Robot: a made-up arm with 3 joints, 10 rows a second.
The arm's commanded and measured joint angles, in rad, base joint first. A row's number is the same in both.
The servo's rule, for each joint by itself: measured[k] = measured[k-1] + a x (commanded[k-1-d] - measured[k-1]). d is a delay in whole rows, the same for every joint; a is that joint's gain. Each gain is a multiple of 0.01, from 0.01 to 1. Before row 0 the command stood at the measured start. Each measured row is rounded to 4 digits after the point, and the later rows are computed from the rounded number. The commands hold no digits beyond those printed.
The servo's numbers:
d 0
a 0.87 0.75 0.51
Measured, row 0:
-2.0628, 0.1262, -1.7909
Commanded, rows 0 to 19:
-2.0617, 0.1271, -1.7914
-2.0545, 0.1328, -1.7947
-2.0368, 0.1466, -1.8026
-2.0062, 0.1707, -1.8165
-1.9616, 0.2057, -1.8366
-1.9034, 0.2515, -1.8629
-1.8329, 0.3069, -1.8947
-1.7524, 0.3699, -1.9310
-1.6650, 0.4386, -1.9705
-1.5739, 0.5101, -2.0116
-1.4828, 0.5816, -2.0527
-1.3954, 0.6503, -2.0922
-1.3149, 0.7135, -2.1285
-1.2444, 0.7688, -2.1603
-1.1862, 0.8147, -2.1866
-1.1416, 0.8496, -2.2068
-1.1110, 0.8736, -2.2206
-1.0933, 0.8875, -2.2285
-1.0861, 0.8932, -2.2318
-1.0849, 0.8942, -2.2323
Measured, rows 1 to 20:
-2.0618, 0.1269, -1.7912
-2.0554, 0.1313, -1.7930
-2.0392, 0.1428, -1.7979
-2.0105, 0.1637, -1.8074
-1.9680, 0.1952, -1.8223
-1.9118, 0.2374, -1.8430
-1.8432, 0.2895, -1.8694
-1.7642, 0.3498, -1.9008
-1.6779, 0.4164, -1.9363
-1.5874, 0.4867, -1.9747
-1.4964, 0.5579, -2.0145
-1.4085, 0.6272, -2.0541
-1.3271, 0.6919, -2.0920
-1.2552, 0.7496, -2.1268
-1.1952, 0.7984, -2.1573
-1.1486, 0.8368, -2.1825
-1.1159, 0.8644, -2.2019
-1.0962, 0.8817, -2.2155
-1.0874, 0.8903, -2.2238
-1.0852, 0.8932, -2.2281

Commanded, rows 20 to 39:
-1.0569, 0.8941, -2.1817
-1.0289, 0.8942, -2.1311
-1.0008, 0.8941, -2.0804
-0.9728, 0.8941, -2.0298
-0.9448, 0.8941, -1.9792
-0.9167, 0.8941, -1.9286
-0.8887, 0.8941, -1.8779
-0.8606, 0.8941, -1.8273
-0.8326, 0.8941, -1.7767
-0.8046, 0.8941, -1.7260
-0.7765, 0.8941, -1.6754
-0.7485, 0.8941, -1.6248
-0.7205, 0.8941, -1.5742
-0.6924, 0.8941, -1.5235
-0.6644, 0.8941, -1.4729
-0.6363, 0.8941, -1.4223
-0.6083, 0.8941, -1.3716
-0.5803, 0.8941, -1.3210
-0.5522, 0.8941, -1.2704
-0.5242, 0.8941, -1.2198
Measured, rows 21 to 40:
-1.0606, 0.8939, -2.2044
-1.0330, 0.8941, -2.1670
-1.0050, 0.8941, -2.1228
-0.9770, 0.8941, -2.0754
-0.9490, 0.8941, -2.0263
-0.9209, 0.8941, -1.9765
-0.8929, 0.8941, -1.9262
-0.8648, 0.8941, -1.8758
-0.8368, 0.8941, -1.8253
-0.8088, 0.8941, -1.7747
-0.7807, 0.8941, -1.7241
-0.7527, 0.8941, -1.6735
-0.7247, 0.8941, -1.6229
-0.6966, 0.8941, -1.5722
-0.6686, 0.8941, -1.5216
-0.6405, 0.8941, -1.4710
-0.6125, 0.8941, -1.4203
-0.5845, 0.8941, -1.3697
-0.5564, 0.8941, -1.3191
-0.5284, 0.8941, -1.2685

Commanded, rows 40 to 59:
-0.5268, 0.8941, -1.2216
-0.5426, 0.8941, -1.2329
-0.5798, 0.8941, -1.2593
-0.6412, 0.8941, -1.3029
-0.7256, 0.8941, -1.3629
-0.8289, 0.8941, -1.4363
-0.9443, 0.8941, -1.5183
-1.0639, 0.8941, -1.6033
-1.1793, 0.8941, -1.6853
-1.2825, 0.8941, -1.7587
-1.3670, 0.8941, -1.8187
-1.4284, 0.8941, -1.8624
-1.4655, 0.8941, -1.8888
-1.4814, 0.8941, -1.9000
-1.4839, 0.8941, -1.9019
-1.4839, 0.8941, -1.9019
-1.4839, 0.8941, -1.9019
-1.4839, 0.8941, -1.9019
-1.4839, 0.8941, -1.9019
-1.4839, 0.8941, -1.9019
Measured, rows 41 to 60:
-0.5270, 0.8941, -1.2446
-0.5406, 0.8941, -1.2386
-0.5747, 0.8941, -1.2492
-0.6326, 0.8941, -1.2766
-0.7135, 0.8941, -1.3206
-0.8139, 0.8941, -1.3796
-0.9273, 0.8941, -1.4503
-1.0461, 0.8941, -1.5283
-1.1620, 0.8941, -1.6084
-1.2668, 0.8941, -1.6851
-1.3540, 0.8941, -1.7532
-1.4187, 0.8941, -1.8089
-1.4594, 0.8941, -1.8496
-1.4785, 0.8941, -1.8753
-1.4832, 0.8941, -1.8889
-1.4838, 0.8941, -1.8955
-1.4839, 0.8941, -1.8988
-1.4839, 0.8941, -1.9004
-1.4839, 0.8941, -1.9012
-1.4839, 0.8941, -1.9016

